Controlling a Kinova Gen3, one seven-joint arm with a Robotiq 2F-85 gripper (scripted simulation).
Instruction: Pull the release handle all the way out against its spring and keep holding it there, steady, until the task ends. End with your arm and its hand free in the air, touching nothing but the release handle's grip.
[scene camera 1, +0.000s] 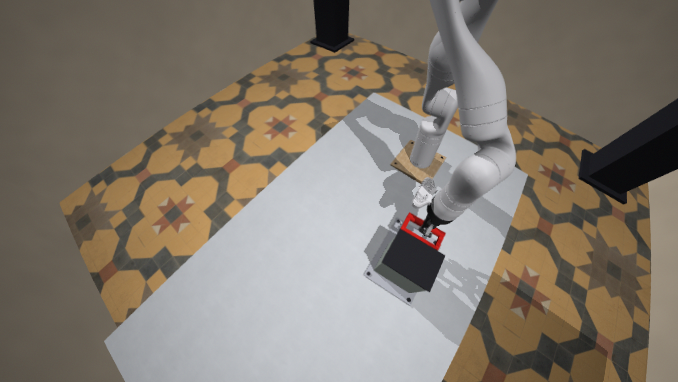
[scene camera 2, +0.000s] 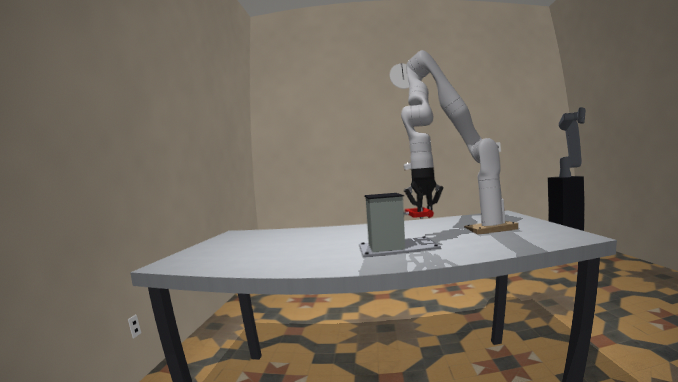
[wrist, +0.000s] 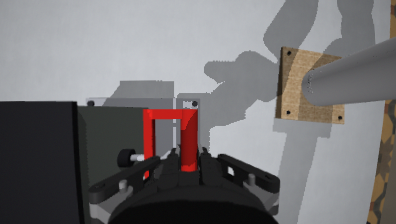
In view: the gripper (scene camera 2: 425, 218) and a dark grey box (scene camera 1: 418, 262).
The gripper shows as well in the wrist view (wrist: 189, 150). The dark grey box also shows in scene camera 2 (scene camera 2: 385, 214) and in the wrist view (wrist: 61, 149).
